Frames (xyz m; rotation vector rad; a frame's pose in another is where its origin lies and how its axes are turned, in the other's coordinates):
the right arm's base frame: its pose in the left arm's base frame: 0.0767 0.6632 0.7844 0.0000 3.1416 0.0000
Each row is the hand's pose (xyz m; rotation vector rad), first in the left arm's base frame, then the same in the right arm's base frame.
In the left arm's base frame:
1: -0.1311 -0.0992 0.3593 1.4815 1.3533 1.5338
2: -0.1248 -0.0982 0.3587 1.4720 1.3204 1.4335
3: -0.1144 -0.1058 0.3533 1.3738 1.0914 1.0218
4: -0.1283 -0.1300 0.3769 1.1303 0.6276 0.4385
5: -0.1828 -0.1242 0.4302 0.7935 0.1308 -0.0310
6: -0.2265 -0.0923 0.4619 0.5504 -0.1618 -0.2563
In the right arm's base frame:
1: 0.2078 -0.7624 0.4251 -1.3931 -0.7297 1.3456
2: 0.2015 -0.7614 0.4257 -1.3290 -0.8255 1.3647
3: 0.1911 -0.7690 0.4311 -1.0540 -1.3002 1.4171
4: 0.2050 -0.7932 0.4075 -0.5405 -2.0700 1.3933
5: 0.2595 -0.7874 0.3542 0.0456 -2.7791 1.1662
6: 0.3032 -0.7555 0.3225 -0.3771 2.8453 -0.8099

